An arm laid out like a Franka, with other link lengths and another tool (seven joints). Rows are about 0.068 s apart.
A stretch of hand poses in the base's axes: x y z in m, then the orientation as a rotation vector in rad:
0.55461, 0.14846, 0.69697, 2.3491, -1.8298, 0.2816
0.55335, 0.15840, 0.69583, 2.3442, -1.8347, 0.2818
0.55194, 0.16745, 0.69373, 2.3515, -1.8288, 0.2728
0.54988, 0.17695, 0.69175, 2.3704, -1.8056, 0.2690
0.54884, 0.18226, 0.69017, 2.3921, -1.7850, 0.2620
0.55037, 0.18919, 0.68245, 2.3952, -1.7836, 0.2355
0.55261, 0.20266, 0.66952, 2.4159, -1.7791, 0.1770
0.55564, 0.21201, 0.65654, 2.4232, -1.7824, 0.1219
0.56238, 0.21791, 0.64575, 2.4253, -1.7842, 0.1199
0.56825, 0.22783, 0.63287, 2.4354, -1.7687, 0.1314
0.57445, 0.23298, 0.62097, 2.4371, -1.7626, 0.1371
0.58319, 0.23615, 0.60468, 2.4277, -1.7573, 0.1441
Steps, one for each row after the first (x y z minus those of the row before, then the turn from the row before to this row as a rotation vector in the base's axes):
-0.00126, 0.00994, -0.00114, -0.0006, -0.0002, -0.0046
-0.00141, 0.00905, -0.00210, 0.0046, 0.0047, 0.0057
-0.00206, 0.00950, -0.00198, 0.0014, 0.0040, 0.0197
-0.00104, 0.00531, -0.00158, 0.0059, 0.0035, 0.0195
0.00153, 0.00693, -0.00772, 0.0101, 0.0146, 0.0006
0.00224, 0.01347, -0.01293, 0.0314, 0.0267, 0.0085
0.00303, 0.00935, -0.01298, 0.0259, 0.0266, -0.0011
0.00674, 0.00590, -0.01079, 0.0030, -0.0005, -0.0001
0.00587, 0.00992, -0.01288, -0.0049, -0.0049, 0.0127
0.00620, 0.00515, -0.01190, -0.0038, -0.0016, 0.0041
0.00874, 0.00317, -0.01629, -0.0113, 0.0020, -0.0010

